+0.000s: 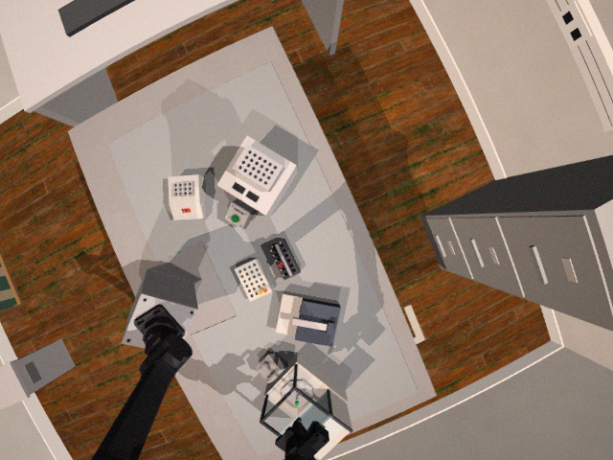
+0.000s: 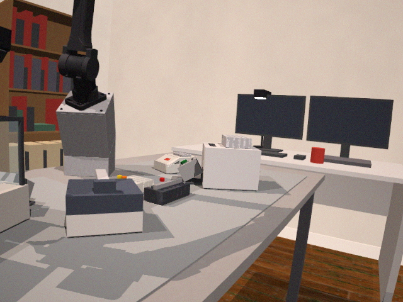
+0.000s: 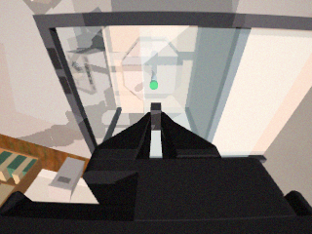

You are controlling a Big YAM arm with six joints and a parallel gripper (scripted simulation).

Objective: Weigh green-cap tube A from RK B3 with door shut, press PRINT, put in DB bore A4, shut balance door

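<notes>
Right now my hand is 140 mm above the pale pan and 10 mm to the right of it. Also, from my hand: spectrophotometer 210 mm to the left, 170 mm ahead, 160 mm below; then tinted glass pane 30 mm to the right, 10 mm below, 10 mm ahead; then white print key 150 mm to the left, 150 mm below, 40 mm behind.
</notes>
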